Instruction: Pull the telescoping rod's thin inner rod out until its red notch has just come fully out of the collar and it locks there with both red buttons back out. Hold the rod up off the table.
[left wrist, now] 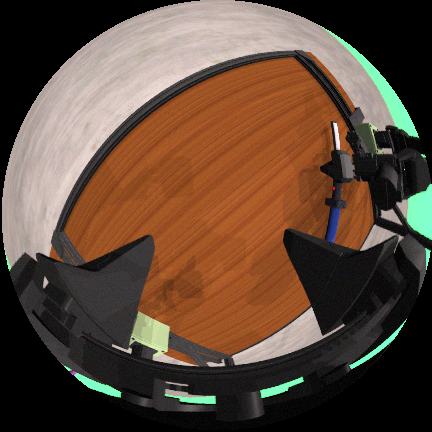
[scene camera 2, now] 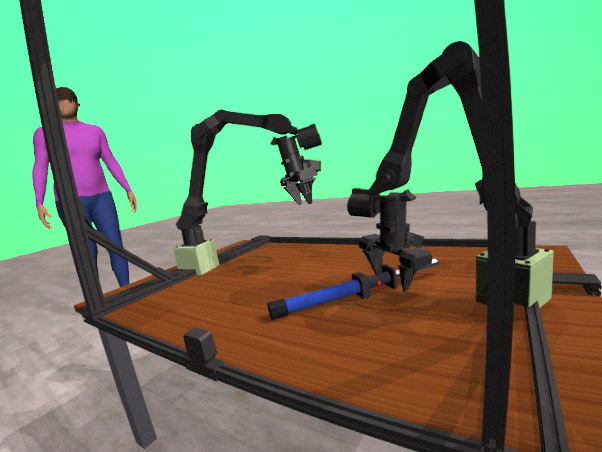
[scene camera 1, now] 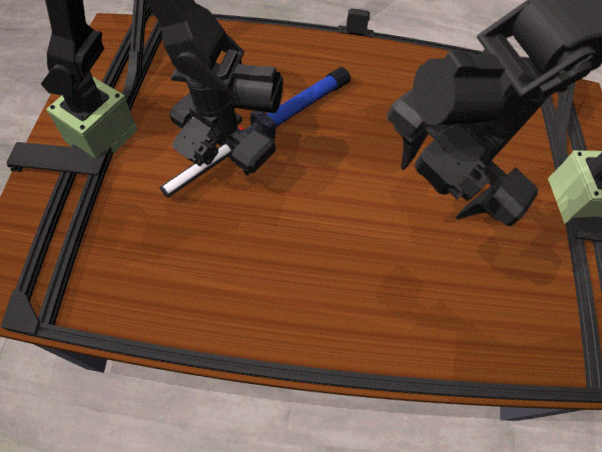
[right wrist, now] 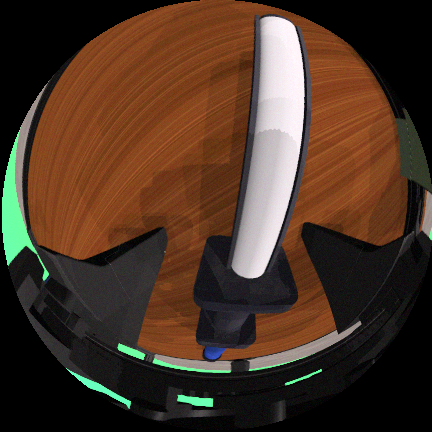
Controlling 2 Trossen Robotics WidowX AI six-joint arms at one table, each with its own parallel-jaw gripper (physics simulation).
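Observation:
The rod lies on the table, its blue outer tube (scene camera 1: 305, 101) (scene camera 2: 322, 296) (left wrist: 332, 225) (right wrist: 213, 353) towards the back in scene camera 1. Its white inner rod (scene camera 1: 192, 175) (scene camera 2: 430, 264) (left wrist: 336, 134) (right wrist: 275, 110) sticks out of the black collar (scene camera 2: 367, 284) (right wrist: 245, 292). A red button (scene camera 1: 241, 128) (scene camera 2: 379, 283) (left wrist: 334, 188) shows on the collar; in the right wrist view the buttons are hidden. No red notch is visible. My right gripper (scene camera 1: 224, 160) (scene camera 2: 392, 280) (right wrist: 236, 232) is open, fingers either side of the rod near the collar's white-rod end. My left gripper (scene camera 1: 431, 192) (scene camera 2: 305, 203) (left wrist: 219, 239) is open, empty, high above the table.
Black rails (scene camera 1: 320, 367) (scene camera 2: 340, 410) edge the wooden table. A small black block (scene camera 1: 358, 21) (scene camera 2: 200, 345) stands on one rail. Green arm bases (scene camera 1: 92, 120) (scene camera 2: 196, 257) sit at the table's sides. A dark upright post (scene camera 2: 497, 225) stands before the right arm in scene camera 2.

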